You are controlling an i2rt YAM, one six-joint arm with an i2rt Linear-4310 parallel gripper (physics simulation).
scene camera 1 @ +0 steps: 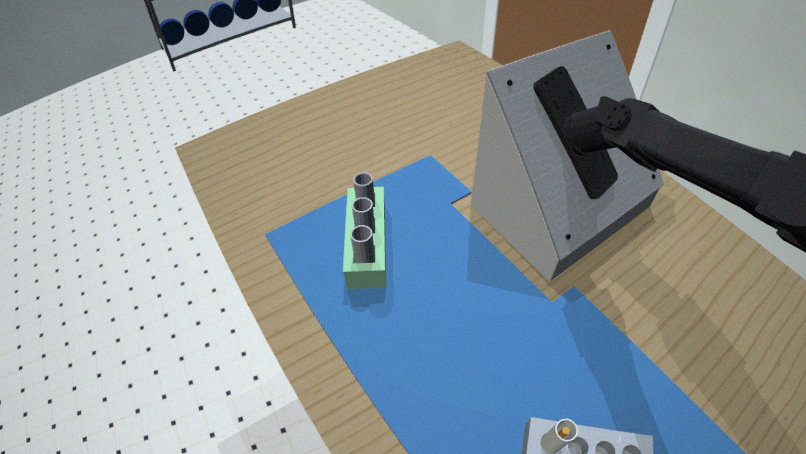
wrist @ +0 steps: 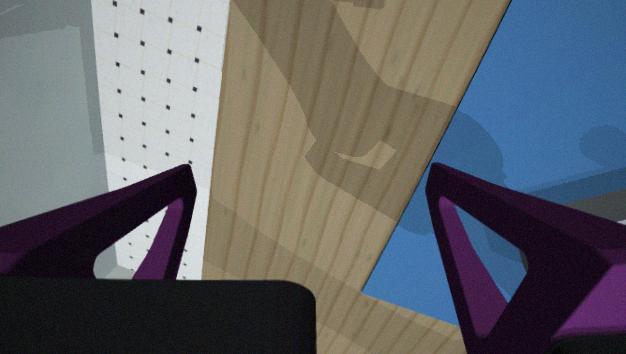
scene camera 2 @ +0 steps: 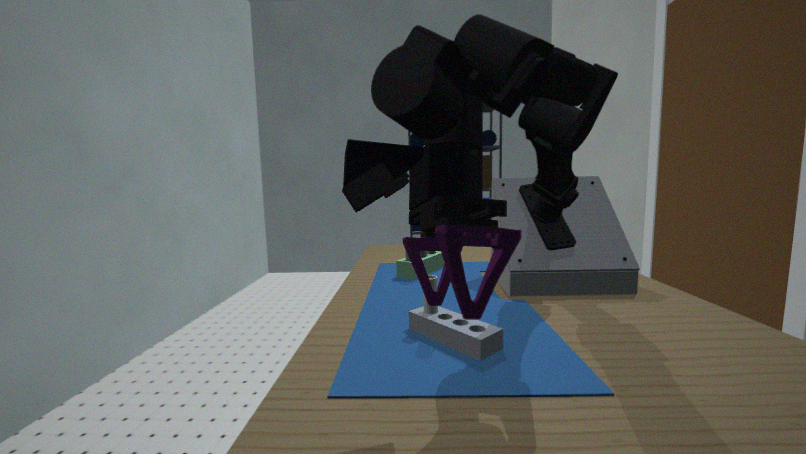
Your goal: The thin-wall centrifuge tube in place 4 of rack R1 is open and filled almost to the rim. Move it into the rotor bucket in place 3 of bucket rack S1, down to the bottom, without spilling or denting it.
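Where they show: gripper, between the fingertips: [wrist: 311, 176] [scene camera 2: 450, 311]; arm's base, origin of its link: [scene camera 1: 576, 133] [scene camera 2: 545, 215].
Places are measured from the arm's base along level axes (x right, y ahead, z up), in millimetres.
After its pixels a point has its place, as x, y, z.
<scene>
The centrifuge tube [scene camera 1: 554, 441] {-252, 342, -93} [scene camera 2: 429, 309] {-264, 333, -129} stands upright in the end hole of the light grey rack R1 [scene camera 1: 590, 433] {-279, 285, -137} [scene camera 2: 451, 337] {-328, 309, -152}. Orange-brown content shows inside its open mouth in scene view 1. My gripper [scene camera 2: 453, 309] {-529, 352, -32} [wrist: 311, 176] {-529, 352, -32} is open, its purple fingers pointing down, with the fingertips low near the tube and rack. One finger overlaps the tube in scene view 2; contact cannot be told. The tube does not show in the wrist view. The green bucket rack S1 [scene camera 1: 364, 279] {87, 346, -145} [scene camera 2: 411, 269] {74, 330, -142} holds three dark, open buckets; the middle one [scene camera 1: 363, 221] {142, 302, -96} stands between the others.
Both racks stand on the blue mat [scene camera 1: 451, 349] {-70, 319, -170} [scene camera 2: 383, 372] {-387, 417, -170} [wrist: 560, 55] {-398, 404, -170} on the wooden table [scene camera 1: 315, 118] {514, 165, -172} [scene camera 2: 676, 338] {-338, -62, -173} [wrist: 270, 175] {-585, 257, -173}. The grey sloped arm mount [scene camera 1: 507, 169] {40, 110, -37} [scene camera 2: 572, 281] {-106, -16, -140} stands beside the mat. The table edge borders the white dotted floor.
</scene>
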